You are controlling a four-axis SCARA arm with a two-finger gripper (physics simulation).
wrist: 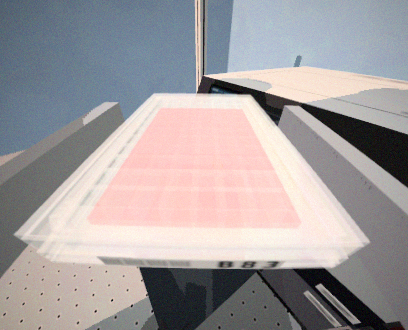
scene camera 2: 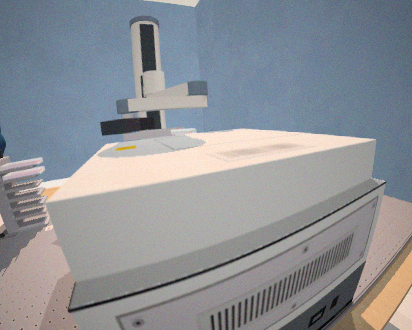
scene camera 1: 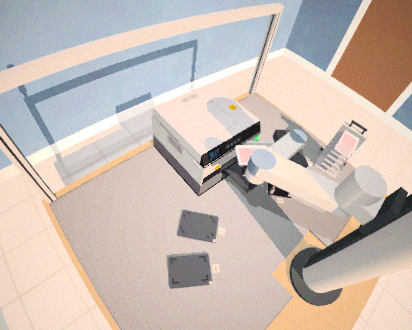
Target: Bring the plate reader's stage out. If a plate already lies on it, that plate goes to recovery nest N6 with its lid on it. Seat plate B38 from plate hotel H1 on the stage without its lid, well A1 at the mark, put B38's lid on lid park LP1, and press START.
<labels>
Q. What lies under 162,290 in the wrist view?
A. A dark stage.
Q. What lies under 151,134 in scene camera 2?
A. My gripper.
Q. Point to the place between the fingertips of my gripper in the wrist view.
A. At 200,118
</labels>
